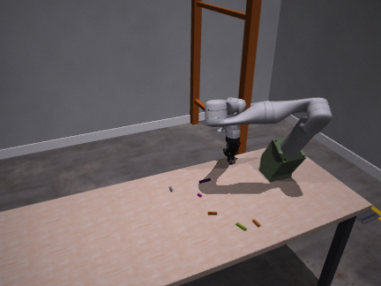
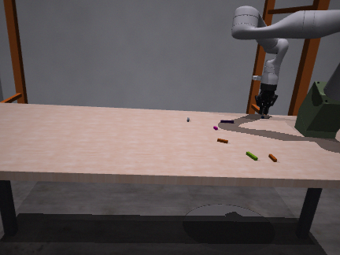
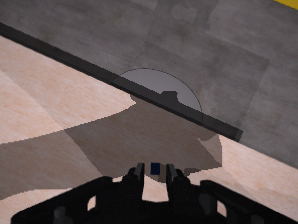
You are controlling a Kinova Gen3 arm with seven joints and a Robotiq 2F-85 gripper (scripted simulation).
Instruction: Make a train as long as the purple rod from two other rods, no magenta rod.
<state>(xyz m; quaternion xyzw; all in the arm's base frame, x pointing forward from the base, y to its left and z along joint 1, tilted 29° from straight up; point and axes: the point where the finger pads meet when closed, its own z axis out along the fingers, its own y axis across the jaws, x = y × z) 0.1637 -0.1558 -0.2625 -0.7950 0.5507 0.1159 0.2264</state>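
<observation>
The blue rod is 30 mm below my hand. From my hand the other things lie so: magenta rod: 280 mm ahead, 180 mm to the left, 30 mm below; then purple rod: 210 mm ahead, 80 mm to the left, 30 mm below; then grey rod: 390 mm ahead, 70 mm to the left, 30 mm below.
</observation>
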